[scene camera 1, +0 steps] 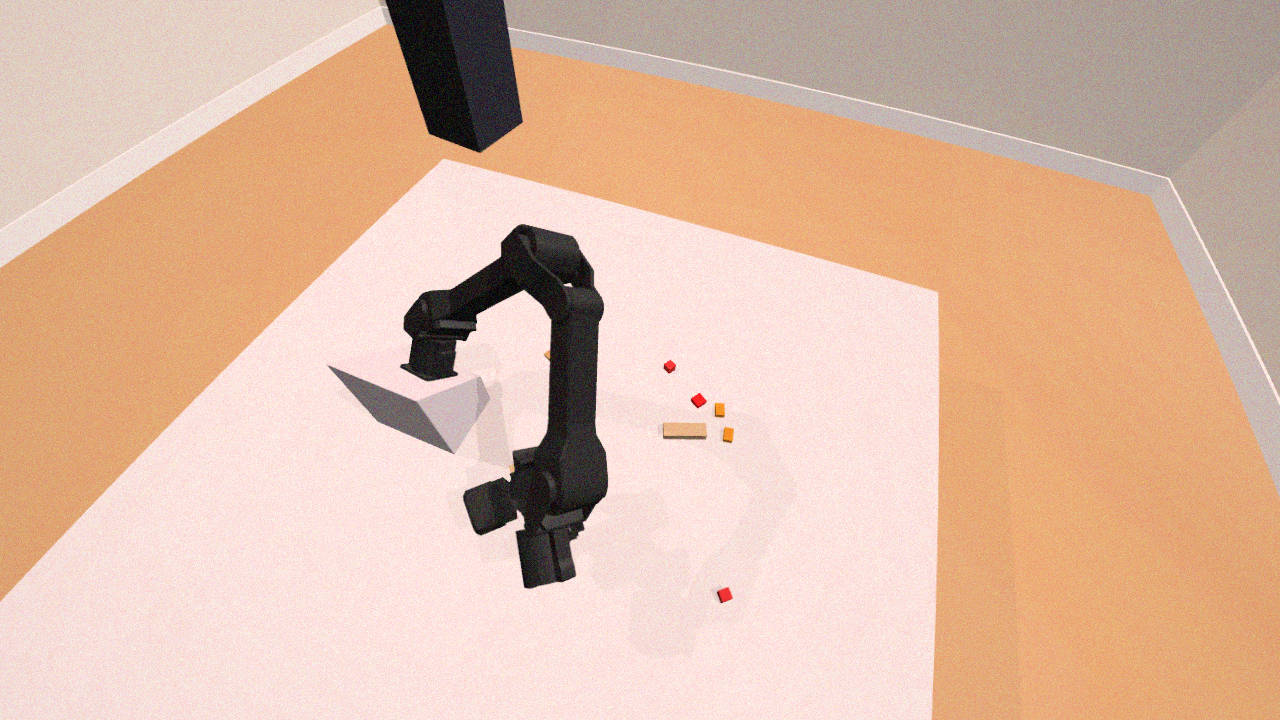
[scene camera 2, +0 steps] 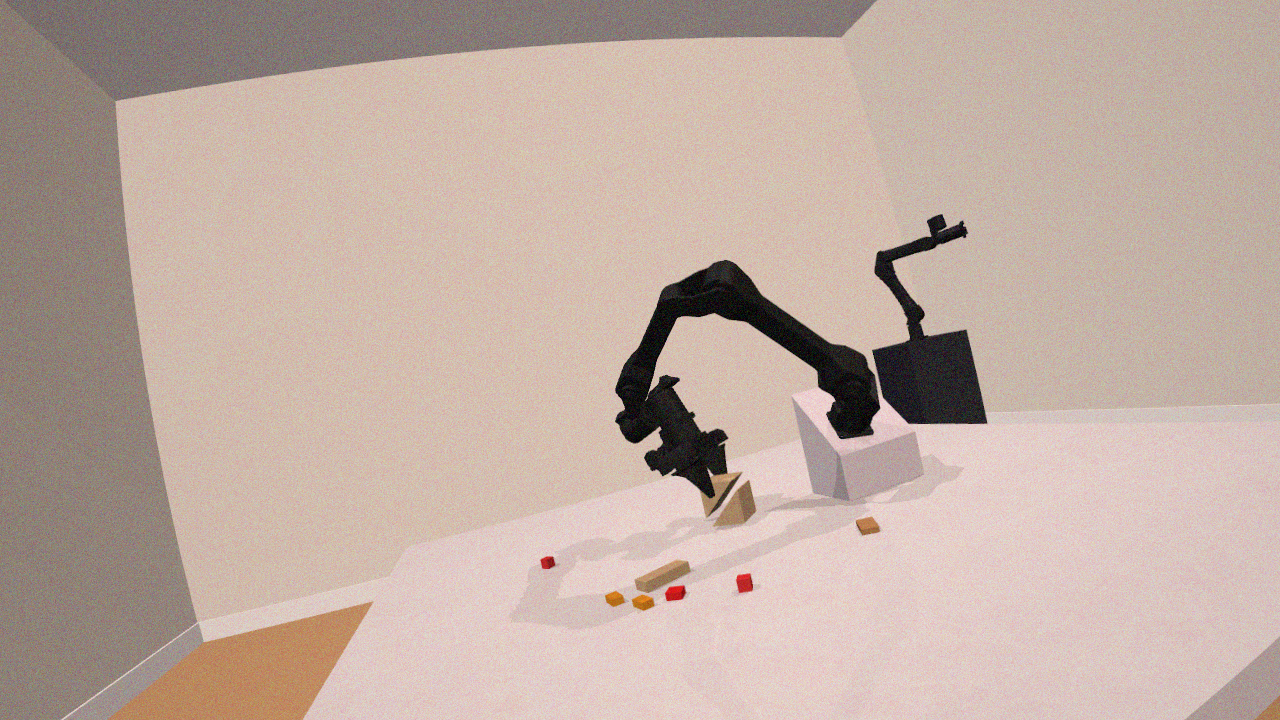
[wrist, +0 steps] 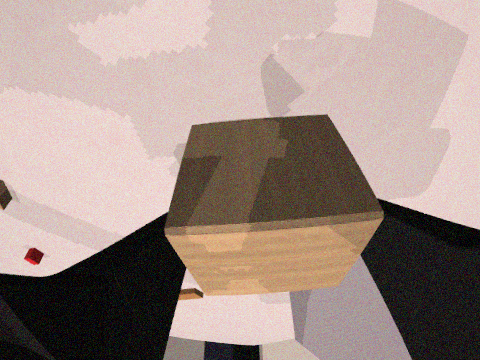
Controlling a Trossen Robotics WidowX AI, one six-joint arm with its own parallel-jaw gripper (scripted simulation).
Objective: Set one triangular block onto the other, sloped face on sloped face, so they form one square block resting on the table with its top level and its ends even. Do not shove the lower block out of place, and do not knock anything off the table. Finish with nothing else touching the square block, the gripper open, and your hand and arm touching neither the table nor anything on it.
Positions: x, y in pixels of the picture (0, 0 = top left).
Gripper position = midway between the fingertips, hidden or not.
The gripper (scene camera 2: 720, 491) holds a tan triangular block (scene camera 2: 722, 484).
